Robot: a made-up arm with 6 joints. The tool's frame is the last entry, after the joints. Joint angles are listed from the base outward. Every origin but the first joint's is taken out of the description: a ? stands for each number. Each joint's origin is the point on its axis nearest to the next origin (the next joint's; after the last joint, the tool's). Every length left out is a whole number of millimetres.
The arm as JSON. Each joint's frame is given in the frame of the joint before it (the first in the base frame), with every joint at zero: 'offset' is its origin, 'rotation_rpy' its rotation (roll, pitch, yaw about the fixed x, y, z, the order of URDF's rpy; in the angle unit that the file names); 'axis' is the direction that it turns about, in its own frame. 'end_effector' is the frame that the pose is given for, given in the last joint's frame.
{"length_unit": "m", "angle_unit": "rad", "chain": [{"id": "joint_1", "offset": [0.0, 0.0, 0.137], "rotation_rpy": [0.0, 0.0, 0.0], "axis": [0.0, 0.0, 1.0]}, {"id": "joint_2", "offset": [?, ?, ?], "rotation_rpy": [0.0, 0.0, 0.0], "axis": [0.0, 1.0, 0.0]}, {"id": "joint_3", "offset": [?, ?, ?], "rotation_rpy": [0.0, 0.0, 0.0], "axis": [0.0, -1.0, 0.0]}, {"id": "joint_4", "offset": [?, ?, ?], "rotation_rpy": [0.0, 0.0, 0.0], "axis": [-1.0, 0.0, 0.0]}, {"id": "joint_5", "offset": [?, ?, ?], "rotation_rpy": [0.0, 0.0, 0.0], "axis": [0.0, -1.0, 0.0]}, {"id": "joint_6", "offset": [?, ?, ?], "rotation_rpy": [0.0, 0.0, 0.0], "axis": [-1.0, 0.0, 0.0]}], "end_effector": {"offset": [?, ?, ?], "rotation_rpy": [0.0, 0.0, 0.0]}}
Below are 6 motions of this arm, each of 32 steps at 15 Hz.
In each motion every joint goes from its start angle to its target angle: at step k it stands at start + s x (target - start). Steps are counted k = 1, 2, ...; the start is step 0. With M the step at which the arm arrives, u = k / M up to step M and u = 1 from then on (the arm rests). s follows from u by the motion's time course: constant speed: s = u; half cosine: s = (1 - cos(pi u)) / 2; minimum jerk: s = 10 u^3 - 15 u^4 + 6 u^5.
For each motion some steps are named. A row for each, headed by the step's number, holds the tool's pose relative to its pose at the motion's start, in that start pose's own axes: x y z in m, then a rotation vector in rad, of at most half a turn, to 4 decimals.
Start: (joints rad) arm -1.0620 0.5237 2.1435 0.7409 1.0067 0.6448
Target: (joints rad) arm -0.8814 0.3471 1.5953 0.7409 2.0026 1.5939
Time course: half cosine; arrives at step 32
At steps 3, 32:
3: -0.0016 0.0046 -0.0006 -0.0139 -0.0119 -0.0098
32: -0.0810 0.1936 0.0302 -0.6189 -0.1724 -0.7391

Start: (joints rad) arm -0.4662 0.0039 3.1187 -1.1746 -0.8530 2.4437
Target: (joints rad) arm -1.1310 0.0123 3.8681 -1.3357 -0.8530 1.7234
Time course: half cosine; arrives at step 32
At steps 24, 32:
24: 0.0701 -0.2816 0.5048 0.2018 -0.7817 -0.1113
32: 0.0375 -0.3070 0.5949 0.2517 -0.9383 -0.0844

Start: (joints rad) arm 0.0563 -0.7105 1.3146 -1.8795 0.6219 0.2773
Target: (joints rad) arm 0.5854 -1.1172 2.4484 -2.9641 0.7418 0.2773
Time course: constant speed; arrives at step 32
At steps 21, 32:
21: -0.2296 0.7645 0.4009 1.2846 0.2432 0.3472
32: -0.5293 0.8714 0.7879 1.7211 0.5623 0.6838

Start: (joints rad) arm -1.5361 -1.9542 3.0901 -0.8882 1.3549 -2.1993
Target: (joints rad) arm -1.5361 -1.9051 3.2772 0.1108 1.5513 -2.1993
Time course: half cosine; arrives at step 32
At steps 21, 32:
21: 0.1571 -0.0166 -0.1114 -0.0541 0.7290 -0.2481
32: 0.1990 -0.0296 -0.1701 -0.0632 0.9933 -0.3352

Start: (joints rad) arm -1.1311 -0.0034 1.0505 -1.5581 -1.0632 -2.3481
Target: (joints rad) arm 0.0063 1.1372 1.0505 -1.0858 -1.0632 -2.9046
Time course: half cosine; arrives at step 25
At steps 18, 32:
18: 0.4385 -0.2591 1.0167 1.0996 -0.9192 -0.3887
32: 0.4253 -0.4959 1.2007 1.1754 -1.2444 -0.4693

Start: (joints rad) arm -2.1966 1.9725 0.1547 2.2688 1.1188 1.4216
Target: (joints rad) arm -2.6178 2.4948 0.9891 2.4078 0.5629 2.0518
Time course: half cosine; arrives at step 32
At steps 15, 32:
15: -0.0608 0.1100 -0.0248 -0.3195 0.1773 0.3187
32: -0.1190 0.2181 -0.0017 -0.5883 0.2614 0.7999

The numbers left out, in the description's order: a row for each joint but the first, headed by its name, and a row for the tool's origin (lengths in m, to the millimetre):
joint_2: 0.0 0.0 0.0
joint_3: 0.0 0.0 0.458
joint_4: 0.68 0.0 0.0
joint_5: 0.0 -0.181 0.0
joint_6: 0.0 0.0 0.0
tool: 0.0 0.0 0.0

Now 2 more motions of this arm.
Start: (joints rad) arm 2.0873 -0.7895 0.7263 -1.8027 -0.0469 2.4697
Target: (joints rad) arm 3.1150 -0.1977 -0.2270 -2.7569 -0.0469 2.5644
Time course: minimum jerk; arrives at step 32
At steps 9, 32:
9: -0.0254 0.1167 -0.0995 0.2702 0.1553 0.1315
32: -0.5923 0.6379 0.1207 1.4827 1.2210 1.1774

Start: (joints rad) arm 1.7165 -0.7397 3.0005 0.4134 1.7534 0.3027
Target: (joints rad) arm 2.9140 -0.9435 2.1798 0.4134 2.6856 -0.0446
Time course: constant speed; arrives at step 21
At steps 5, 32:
5: -0.1348 -0.2181 0.0043 -0.0362 -0.0365 0.1817
32: -0.1519 -1.0068 0.4314 -0.1168 -0.0047 0.7567

